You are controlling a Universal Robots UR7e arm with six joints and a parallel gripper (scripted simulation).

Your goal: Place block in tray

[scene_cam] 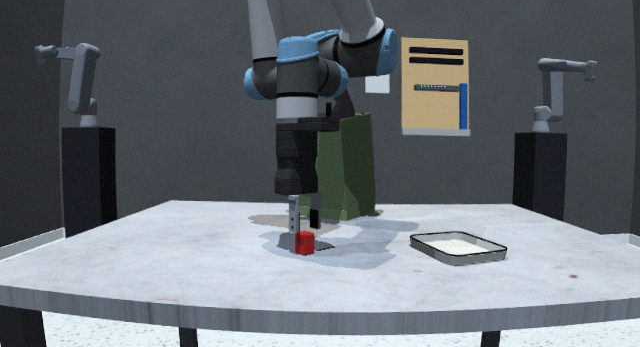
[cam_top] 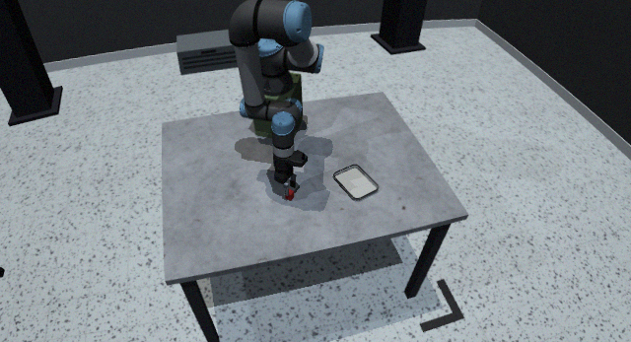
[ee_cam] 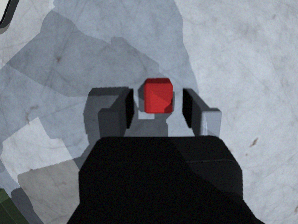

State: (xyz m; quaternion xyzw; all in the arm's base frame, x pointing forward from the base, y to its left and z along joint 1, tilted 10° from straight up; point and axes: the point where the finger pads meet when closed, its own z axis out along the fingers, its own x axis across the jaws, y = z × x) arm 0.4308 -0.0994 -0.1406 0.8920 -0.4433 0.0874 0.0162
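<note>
Now: the red block 4 cm below my hand. Round my hand: white tray 3 cm ahead, 28 cm to the left, 5 cm below.
</note>
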